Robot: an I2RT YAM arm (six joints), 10 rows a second.
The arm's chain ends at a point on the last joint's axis. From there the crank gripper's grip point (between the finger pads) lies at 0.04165 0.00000 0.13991 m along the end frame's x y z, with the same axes.
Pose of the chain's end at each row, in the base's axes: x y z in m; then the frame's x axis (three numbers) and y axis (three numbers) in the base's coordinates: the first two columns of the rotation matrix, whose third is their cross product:
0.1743 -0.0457 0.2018 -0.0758 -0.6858 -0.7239 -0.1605 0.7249 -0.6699
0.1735 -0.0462 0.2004 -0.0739 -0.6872 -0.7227 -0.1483 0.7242 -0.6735
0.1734 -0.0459 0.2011 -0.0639 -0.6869 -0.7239 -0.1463 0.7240 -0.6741
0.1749 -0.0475 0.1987 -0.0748 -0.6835 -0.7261 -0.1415 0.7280 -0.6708
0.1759 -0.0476 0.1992 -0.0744 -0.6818 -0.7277 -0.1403 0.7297 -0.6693
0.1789 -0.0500 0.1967 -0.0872 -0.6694 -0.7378 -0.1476 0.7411 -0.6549
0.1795 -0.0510 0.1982 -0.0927 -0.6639 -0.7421 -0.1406 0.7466 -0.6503
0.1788 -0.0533 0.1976 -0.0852 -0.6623 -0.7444 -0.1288 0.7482 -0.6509
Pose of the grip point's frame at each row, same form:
0.3088 -0.0651 0.1486 -0.0758 -0.6858 -0.7239 -0.1605 0.7249 -0.6699
0.3084 -0.0668 0.1486 -0.0739 -0.6872 -0.7227 -0.1483 0.7242 -0.6735
0.3088 -0.0657 0.1504 -0.0639 -0.6869 -0.7239 -0.1463 0.7240 -0.6741
0.3099 -0.0686 0.1473 -0.0748 -0.6835 -0.7261 -0.1415 0.7280 -0.6708
0.3109 -0.0687 0.1479 -0.0744 -0.6818 -0.7277 -0.1403 0.7297 -0.6693
0.3131 -0.0706 0.1431 -0.0872 -0.6694 -0.7378 -0.1476 0.7411 -0.6549
0.3136 -0.0725 0.1445 -0.0927 -0.6639 -0.7421 -0.1406 0.7466 -0.6503
0.3135 -0.0752 0.1457 -0.0852 -0.6623 -0.7444 -0.1288 0.7482 -0.6509

